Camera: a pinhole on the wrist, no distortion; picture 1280 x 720 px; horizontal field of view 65.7 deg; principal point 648.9 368.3 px. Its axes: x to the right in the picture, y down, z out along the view. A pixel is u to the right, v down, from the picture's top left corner.
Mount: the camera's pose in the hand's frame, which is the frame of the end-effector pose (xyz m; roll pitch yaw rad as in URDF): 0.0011 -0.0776 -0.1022 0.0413 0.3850 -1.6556
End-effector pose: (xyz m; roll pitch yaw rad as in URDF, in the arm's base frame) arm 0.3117 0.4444 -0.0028 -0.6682 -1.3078 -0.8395
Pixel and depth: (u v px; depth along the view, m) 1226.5 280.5 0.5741
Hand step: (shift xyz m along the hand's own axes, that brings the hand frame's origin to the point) -0.1176 -0.5941 0.3018
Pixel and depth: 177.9 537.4 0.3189
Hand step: 0.0438 -0.0612 0.2521
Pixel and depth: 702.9 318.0 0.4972
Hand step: -0.0624 -0.2842 0.3471
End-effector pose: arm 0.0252 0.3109 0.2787 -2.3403 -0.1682 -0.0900
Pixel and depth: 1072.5 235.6 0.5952
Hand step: -0.1415 -0.5250 0.3504
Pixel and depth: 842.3 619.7 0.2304
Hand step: 0.0389 -0.2103 0.0965
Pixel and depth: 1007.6 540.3 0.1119
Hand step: 0.0091 -0.1584 -0.0130
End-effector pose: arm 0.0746 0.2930 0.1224 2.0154 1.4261 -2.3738
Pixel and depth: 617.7 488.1 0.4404
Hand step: 0.0230 -0.2332 0.3129
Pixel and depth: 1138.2 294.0 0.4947
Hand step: -0.0910 -0.4826 0.2628
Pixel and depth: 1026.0 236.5 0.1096
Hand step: -0.0247 -0.1552 -0.0169
